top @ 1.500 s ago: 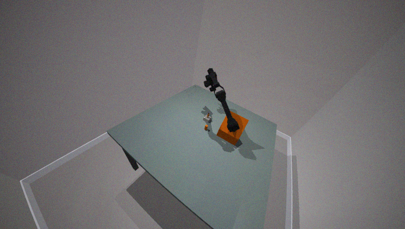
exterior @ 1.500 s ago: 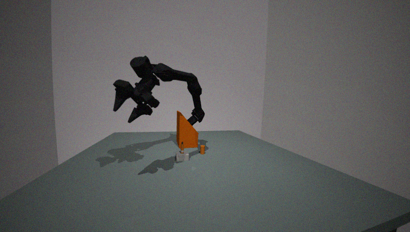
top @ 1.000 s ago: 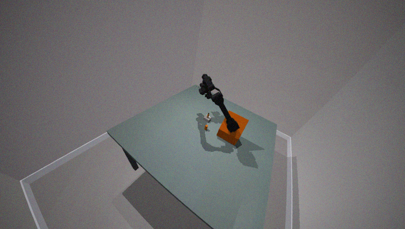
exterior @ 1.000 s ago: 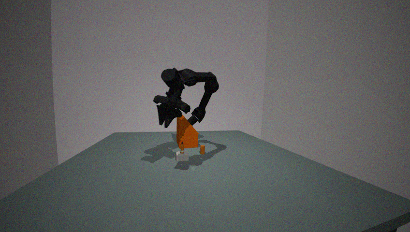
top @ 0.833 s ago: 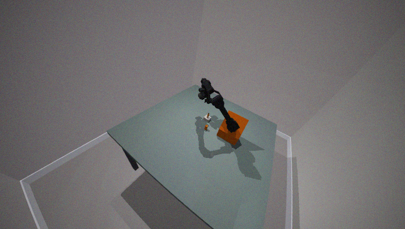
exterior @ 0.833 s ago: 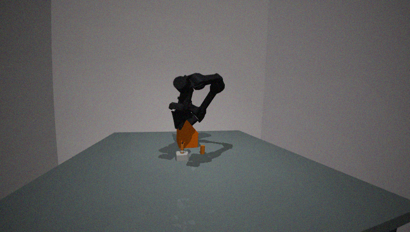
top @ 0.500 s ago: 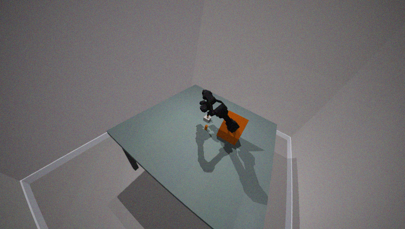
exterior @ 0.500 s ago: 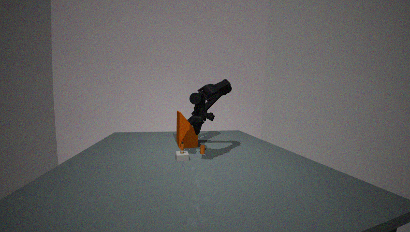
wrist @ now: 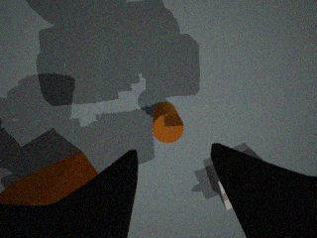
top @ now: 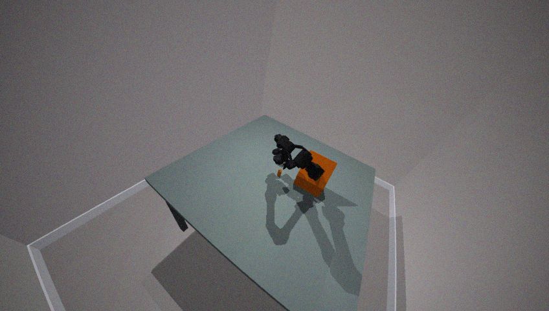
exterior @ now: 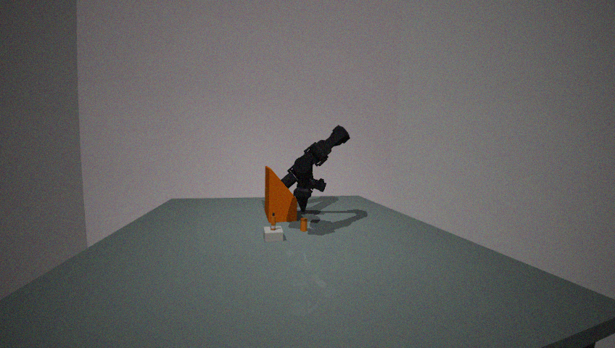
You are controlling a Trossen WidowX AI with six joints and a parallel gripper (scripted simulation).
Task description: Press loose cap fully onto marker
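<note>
Now: the orange cap 60 mm below my gripper tip. Also, from my gripper tip: holder block: 120 mm to the right, 70 mm below, 70 mm ahead.
</note>
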